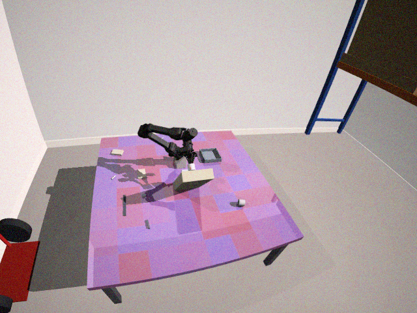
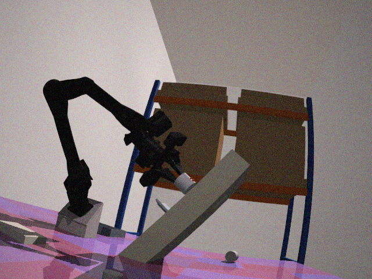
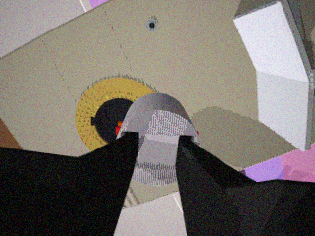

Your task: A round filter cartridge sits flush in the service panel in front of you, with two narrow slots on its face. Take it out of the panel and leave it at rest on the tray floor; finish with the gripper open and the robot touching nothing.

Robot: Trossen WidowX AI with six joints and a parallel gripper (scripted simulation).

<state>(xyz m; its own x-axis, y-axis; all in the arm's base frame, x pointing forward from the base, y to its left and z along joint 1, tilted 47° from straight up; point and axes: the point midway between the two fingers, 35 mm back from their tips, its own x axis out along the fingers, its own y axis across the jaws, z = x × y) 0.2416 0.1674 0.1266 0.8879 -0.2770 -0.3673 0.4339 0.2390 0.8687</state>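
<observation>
Now: gripper tip 10 mm short of the white round filter cartridge and 10 mm above it. Round my gripper tip: sloped service panel: 90 mm below, 30 mm ahead; then grey tray: 370 mm behind, 250 mm to the left, 230 mm below.
</observation>
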